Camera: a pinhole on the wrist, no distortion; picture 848 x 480 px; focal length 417.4 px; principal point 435.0 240.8 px. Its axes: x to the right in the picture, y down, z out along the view. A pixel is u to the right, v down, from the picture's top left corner.
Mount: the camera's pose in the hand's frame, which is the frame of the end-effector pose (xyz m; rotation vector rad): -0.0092 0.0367 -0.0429 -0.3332 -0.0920 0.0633
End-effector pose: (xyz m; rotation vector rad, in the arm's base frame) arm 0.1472 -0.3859 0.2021 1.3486 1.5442 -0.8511
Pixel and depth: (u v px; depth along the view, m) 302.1 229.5 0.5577
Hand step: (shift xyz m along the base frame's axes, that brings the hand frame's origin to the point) 0.2743 -0.4883 0.0601
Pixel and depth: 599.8 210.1 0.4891
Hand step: 0.2516 -0.3247 -0.2794
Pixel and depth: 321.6 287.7 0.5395
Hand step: 0.3336 -0.4297 0.0515
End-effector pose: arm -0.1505 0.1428 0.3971 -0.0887 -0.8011 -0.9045
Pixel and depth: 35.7 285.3 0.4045
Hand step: -0.1955 0.5184 -0.0321
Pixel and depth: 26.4 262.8 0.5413
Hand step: -0.3076 0.6817 -0.0417
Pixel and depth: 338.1 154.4 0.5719
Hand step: -0.3012 0.3958 0.2721
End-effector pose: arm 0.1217 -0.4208 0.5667 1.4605 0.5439 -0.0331
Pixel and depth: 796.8 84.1 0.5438
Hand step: 0.5724 -0.4091 -0.0930
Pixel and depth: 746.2 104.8 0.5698
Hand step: 0.5412 -0.4350 -0.0538
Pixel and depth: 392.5 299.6 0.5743
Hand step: 0.1415 -0.4401 0.3268
